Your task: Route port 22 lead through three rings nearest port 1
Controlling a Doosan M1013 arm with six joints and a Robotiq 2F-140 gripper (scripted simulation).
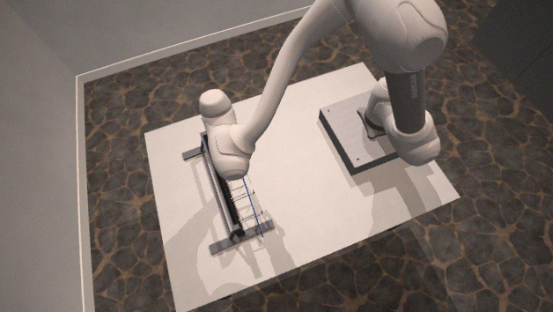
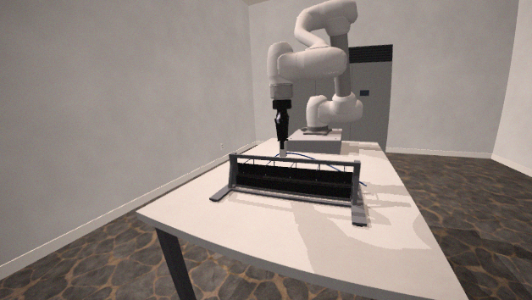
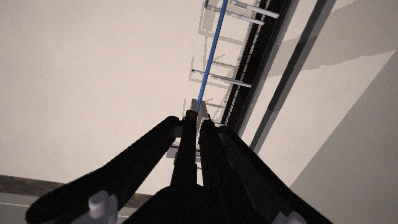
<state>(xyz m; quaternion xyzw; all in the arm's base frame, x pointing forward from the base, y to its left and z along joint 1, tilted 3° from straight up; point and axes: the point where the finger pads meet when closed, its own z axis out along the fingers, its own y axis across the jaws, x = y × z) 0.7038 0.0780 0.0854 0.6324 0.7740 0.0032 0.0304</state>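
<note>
Now: the rack 90 mm ahead of my hand, 70 mm to the left of it and 80 mm below it.
</note>
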